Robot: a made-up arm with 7 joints.
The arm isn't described. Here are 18 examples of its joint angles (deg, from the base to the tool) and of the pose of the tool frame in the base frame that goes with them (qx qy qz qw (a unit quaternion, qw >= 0); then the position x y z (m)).
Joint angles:
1: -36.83 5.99 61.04 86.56 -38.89 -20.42 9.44
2: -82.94 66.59 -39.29 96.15 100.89 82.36 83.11
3: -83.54 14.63 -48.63 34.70 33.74 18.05 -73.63
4: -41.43 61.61 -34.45 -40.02 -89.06 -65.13 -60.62
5: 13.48 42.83 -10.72 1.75 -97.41 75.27 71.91
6: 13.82 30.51 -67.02 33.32 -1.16 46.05 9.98
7: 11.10 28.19 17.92 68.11 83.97 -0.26 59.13
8: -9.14 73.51 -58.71 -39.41 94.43 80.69 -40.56
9: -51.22 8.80 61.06 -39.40 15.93 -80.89 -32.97
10: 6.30 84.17 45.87 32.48 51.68 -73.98 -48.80
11: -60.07 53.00 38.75 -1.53 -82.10 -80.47 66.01
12: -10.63 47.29 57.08 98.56 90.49 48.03 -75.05
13: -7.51 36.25 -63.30 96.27 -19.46 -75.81 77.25
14: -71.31 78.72 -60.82 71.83 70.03 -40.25 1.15
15: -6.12 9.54 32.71 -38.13 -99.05 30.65 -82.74
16: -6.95 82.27 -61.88 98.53 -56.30 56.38 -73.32
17: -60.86 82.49 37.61 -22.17 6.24 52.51 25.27
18: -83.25 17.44 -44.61 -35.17 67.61 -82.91 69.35
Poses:
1: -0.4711 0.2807 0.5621 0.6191 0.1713 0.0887 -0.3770
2: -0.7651 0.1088 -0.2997 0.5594 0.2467 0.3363 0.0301
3: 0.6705 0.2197 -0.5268 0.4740 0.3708 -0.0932 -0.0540
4: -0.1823 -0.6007 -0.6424 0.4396 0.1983 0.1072 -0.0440
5: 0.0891 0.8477 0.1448 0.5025 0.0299 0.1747 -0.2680
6: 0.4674 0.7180 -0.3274 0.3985 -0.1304 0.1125 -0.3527
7: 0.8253 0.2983 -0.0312 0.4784 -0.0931 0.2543 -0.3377
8: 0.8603 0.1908 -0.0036 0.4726 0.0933 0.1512 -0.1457
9: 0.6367 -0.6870 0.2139 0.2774 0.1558 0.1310 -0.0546
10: 0.7951 0.3007 -0.4338 0.2986 0.1265 0.3590 0.0234
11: -0.7603 -0.6107 0.2052 0.0830 0.1839 0.2672 0.0673
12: -0.2405 0.9371 0.0413 0.2494 -0.0302 0.3337 -0.2652
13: 0.4609 0.0230 0.2494 0.8514 -0.0091 0.2549 -0.3246
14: 0.8702 0.3147 -0.2913 0.2426 0.2434 0.3601 -0.0219
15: -0.3240 -0.4607 -0.6909 0.4532 0.1229 0.1314 -0.1527
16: -0.2024 0.7238 0.4549 0.4777 -0.0204 0.4264 -0.0320
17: 0.2499 -0.4272 0.6491 0.5777 0.1034 0.2299 0.1822
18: 0.2212 0.8816 0.4130 0.0579 0.1836 -0.0872 -0.0106
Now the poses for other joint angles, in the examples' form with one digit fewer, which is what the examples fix.
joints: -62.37 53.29 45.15 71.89 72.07 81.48 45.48
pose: 0.416 0.568 0.691 0.162 0.237 0.336 -0.090
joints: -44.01 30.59 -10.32 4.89 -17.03 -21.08 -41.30
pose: 0.219 -0.295 -0.470 0.803 0.300 0.088 -0.115
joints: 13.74 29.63 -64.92 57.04 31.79 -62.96 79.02
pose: 0.211 0.127 -0.174 0.953 -0.145 0.121 -0.343
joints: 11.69 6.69 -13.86 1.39 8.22 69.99 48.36
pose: 0.443 0.613 0.233 0.612 0.024 0.046 -0.333
